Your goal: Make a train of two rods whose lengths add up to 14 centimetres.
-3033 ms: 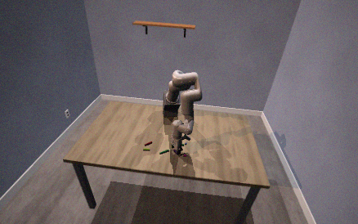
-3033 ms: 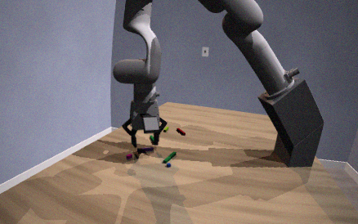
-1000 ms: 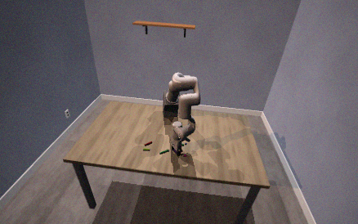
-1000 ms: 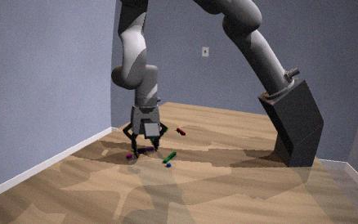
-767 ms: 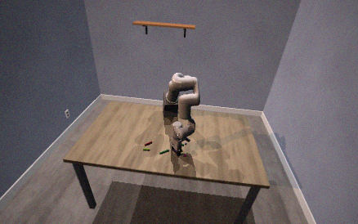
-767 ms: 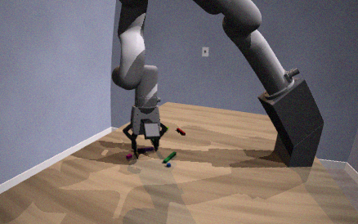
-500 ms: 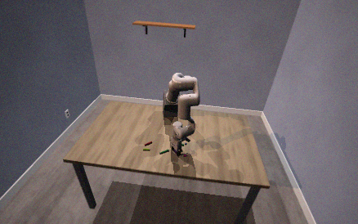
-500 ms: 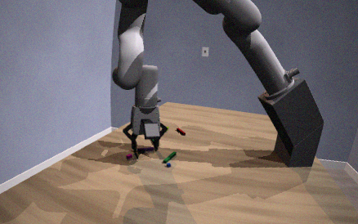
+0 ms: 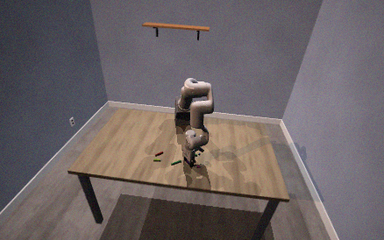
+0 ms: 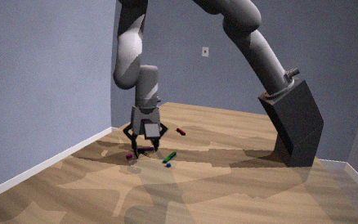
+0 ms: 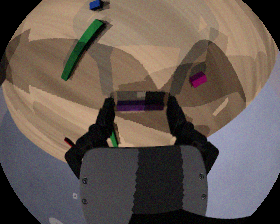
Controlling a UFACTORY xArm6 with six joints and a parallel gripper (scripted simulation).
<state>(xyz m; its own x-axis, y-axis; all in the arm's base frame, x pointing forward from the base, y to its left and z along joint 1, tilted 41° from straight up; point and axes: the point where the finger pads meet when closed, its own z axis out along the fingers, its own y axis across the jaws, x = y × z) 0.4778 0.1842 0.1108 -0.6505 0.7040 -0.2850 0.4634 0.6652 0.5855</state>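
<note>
Right now my hand is 1 cm above the purple rod. The rest, counted from my hand: magenta rod 1 cm ahead, 8 cm to the left, 1 cm below; blue rod 13 cm behind, 4 cm to the left, 1 cm below; lime rod 7 cm ahead, 24 cm to the right, 1 cm below.
</note>
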